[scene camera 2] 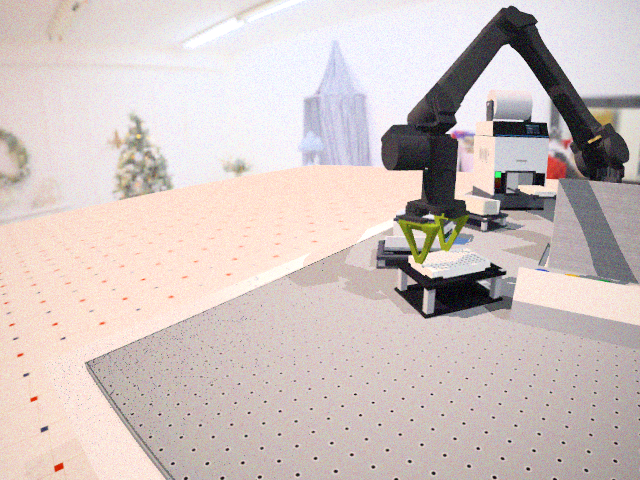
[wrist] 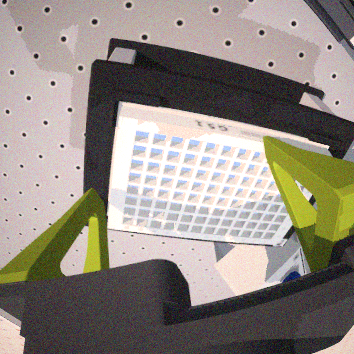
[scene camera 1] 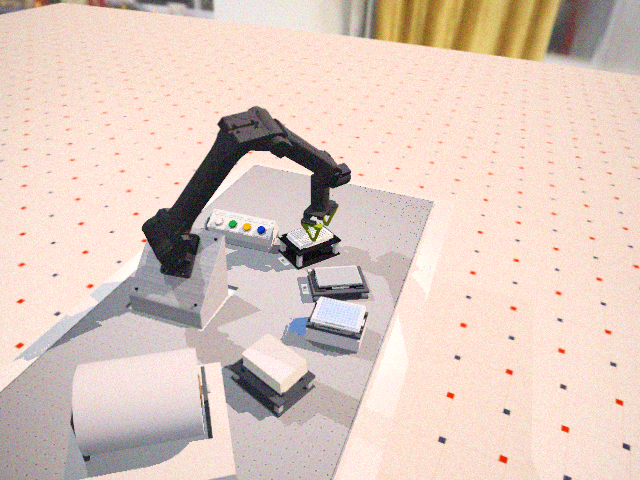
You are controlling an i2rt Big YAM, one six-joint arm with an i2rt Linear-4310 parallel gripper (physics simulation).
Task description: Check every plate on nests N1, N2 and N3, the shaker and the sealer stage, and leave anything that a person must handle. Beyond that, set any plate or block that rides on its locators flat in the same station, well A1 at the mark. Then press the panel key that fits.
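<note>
A white well plate (scene camera 1: 295, 239) (scene camera 2: 467, 262) (wrist: 200, 175) sits on the black raised nest (scene camera 1: 331, 252) (scene camera 2: 439, 303) (wrist: 97, 125). In the wrist view its lower edge covers the nest's rim; I cannot tell whether it lies fully flat. My gripper (scene camera 1: 320, 231) (scene camera 2: 433, 255) (wrist: 178, 171) is open, its fingertips close above or beside the plate. A pale plate (scene camera 1: 338, 276) lies on a low dark station. A bluish plate (scene camera 1: 338, 312) looks tilted on a grey box-like station. A thick white block (scene camera 1: 273, 359) (scene camera 2: 483, 205) sits on a dark stand. Station labels are unreadable.
The key panel (scene camera 1: 267, 241) (scene camera 2: 573, 297) stands beside the black nest, with white, green, yellow and blue keys. A white machine (scene camera 1: 139, 403) (scene camera 2: 509, 155) with a roll stands at the far end from the panel. The table edge runs just beyond the stations.
</note>
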